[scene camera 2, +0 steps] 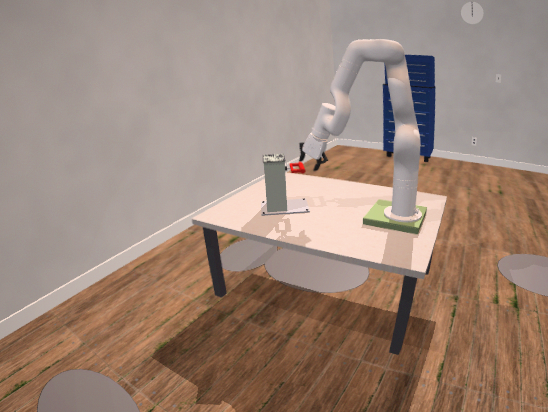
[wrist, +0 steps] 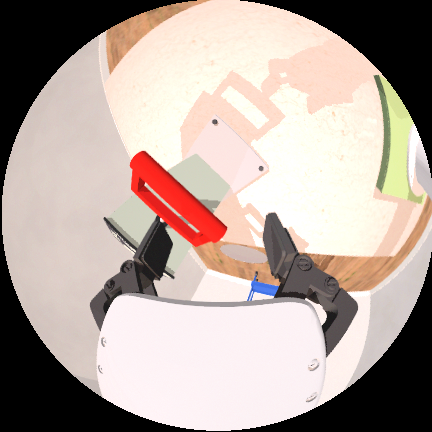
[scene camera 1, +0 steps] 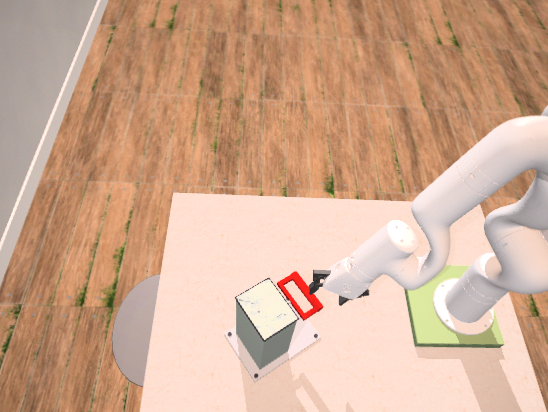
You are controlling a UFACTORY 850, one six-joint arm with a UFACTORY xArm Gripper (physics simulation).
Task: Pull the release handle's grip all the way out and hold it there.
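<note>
The release handle's red grip [scene camera 1: 304,287] [scene camera 2: 303,168] [wrist: 180,196] is a rectangular loop on the side of a tall grey-green box [scene camera 1: 250,330] [scene camera 2: 276,187] [wrist: 205,175]. A small gap shows between grip and box in scene camera 2; the stem is mostly hidden. My gripper [scene camera 1: 327,295] [scene camera 2: 309,164] [wrist: 213,229] is open and empty, close to the grip on its outer side. In the wrist view the grip slants ahead of the fingers, its lower end between their lines and its upper end beyond the left finger. Contact cannot be told.
The box stands on a pale bolted base plate [scene camera 1: 305,335] [scene camera 2: 297,206] [wrist: 230,150] on the table [scene camera 1: 210,240] [scene camera 2: 340,240]. My arm's base stands on a green block [scene camera 1: 422,320] [scene camera 2: 375,219] [wrist: 395,150]. A blue cabinet [scene camera 2: 425,110] stands behind.
</note>
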